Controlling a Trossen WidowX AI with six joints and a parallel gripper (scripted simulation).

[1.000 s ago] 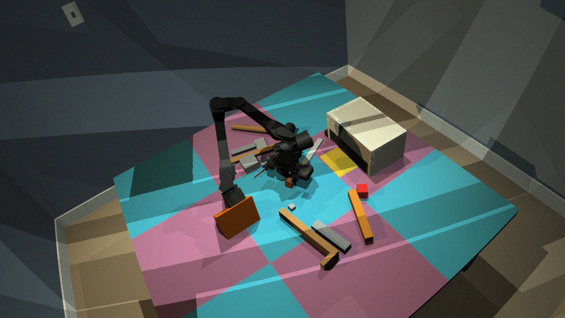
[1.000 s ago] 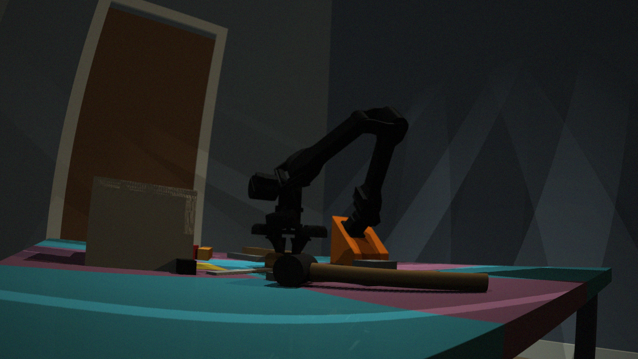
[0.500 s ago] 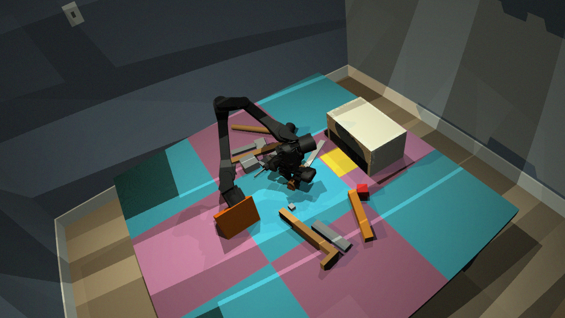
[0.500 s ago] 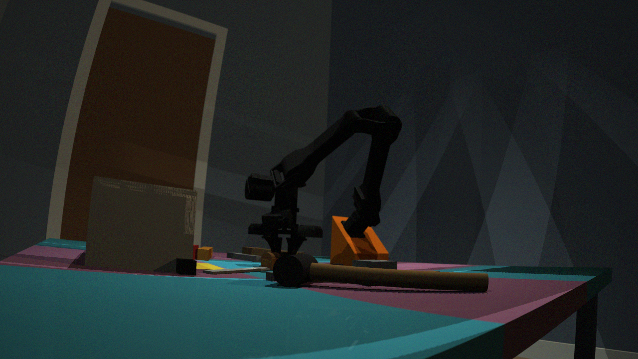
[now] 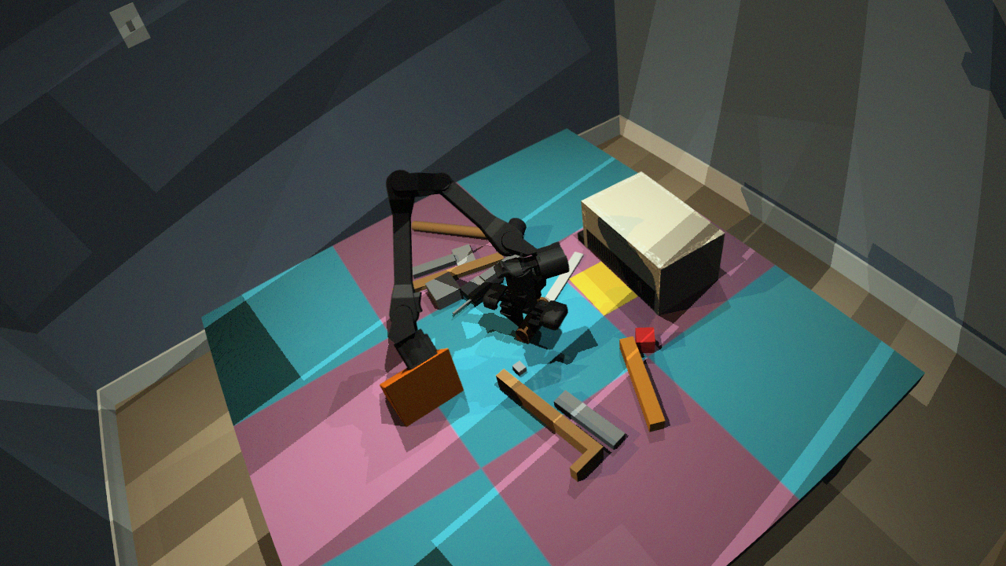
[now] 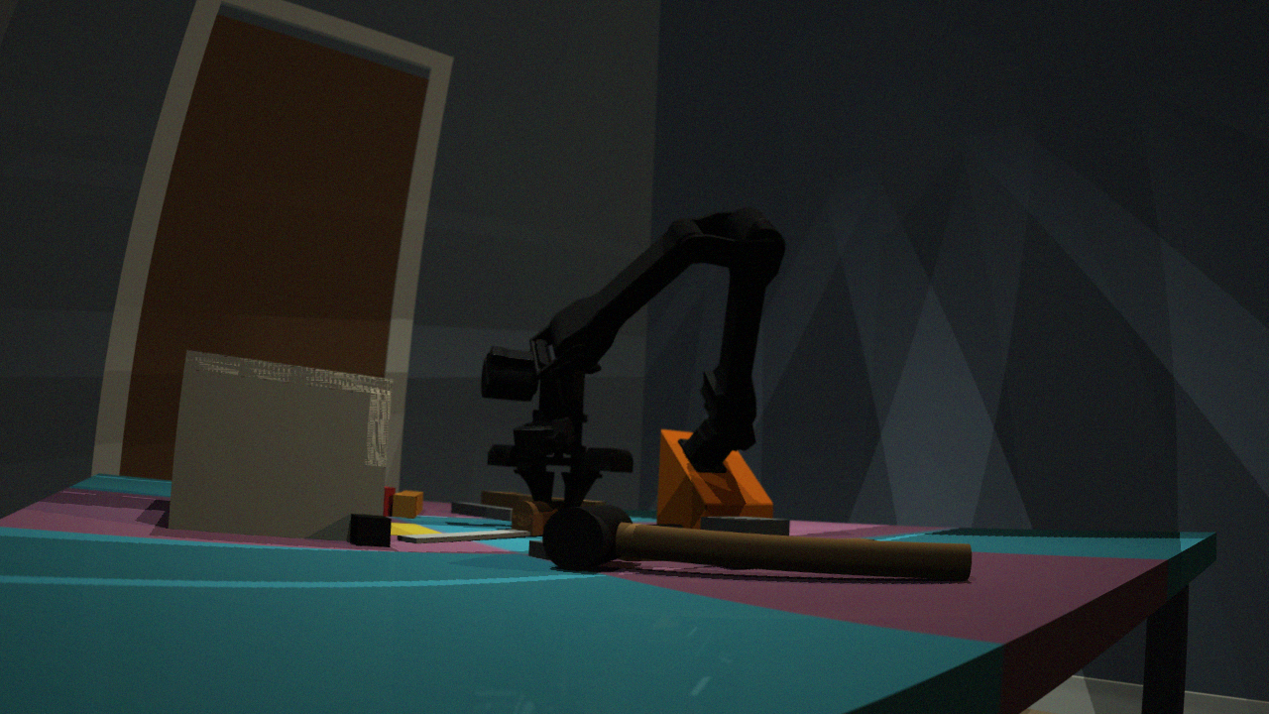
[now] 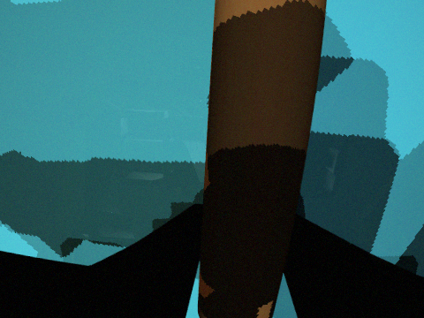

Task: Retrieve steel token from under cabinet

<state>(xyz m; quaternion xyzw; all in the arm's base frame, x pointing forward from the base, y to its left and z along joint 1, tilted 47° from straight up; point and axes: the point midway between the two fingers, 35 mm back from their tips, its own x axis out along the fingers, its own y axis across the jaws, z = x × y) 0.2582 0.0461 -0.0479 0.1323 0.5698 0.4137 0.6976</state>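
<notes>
My gripper tip is 80 mm past the small grey cube and 70 mm to the left of it. Round my gripper tip: screwdriver (170 mm to the left, 40 mm behind); then red cube (210 mm to the right, 170 mm ahead, 10 mm above); then grey block (240 mm to the left, 90 mm behind, 10 mm above).
</notes>
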